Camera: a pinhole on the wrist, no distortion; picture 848 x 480 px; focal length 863.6 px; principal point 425.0 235.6 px. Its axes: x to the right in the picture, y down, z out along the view. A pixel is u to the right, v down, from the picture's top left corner.
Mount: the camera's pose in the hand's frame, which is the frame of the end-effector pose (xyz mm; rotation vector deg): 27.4 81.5 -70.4 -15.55 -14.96 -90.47
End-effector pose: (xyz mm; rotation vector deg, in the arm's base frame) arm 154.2 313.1 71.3 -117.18 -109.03 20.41
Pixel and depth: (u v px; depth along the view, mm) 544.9 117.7 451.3
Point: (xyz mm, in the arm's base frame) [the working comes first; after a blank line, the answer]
In the camera's frame: 62.7 -61.6 451.3

162.1 296.9 -343.9
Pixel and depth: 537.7 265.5 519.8
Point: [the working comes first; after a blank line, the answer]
In the camera's frame: 67.8 18.0 519.8

156.8 380.2 -407.8
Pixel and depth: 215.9 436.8 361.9
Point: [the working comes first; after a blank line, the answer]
In the camera's frame: -87.6 84.3 361.9

326.2 429.6 -258.3
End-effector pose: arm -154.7 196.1 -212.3 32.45 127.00 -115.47
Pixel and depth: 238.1 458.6 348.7
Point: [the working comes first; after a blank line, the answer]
In the camera's frame: -75.5 90.0 348.7

-222.0 9.7 -530.1
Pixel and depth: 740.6 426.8 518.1
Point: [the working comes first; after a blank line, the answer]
In the camera's frame: 189.3 114.7 518.1

-349.1 -239.3 -384.2
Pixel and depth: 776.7 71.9 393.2
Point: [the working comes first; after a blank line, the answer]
In the camera's frame: 160.1 -74.5 393.2

-153.6 -155.3 -300.6
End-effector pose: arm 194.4 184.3 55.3 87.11 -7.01 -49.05
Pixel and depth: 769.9 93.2 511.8
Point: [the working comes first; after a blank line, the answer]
In the camera's frame: 204.4 -84.4 511.8

-94.5 -186.6 184.2
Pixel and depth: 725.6 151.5 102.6
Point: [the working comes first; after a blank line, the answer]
In the camera's frame: 35.7 -10.0 102.6

218.9 129.2 125.2
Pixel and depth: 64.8 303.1 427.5
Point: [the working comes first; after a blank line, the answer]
In the camera's frame: -178.3 33.4 427.5

248.1 -144.2 403.8
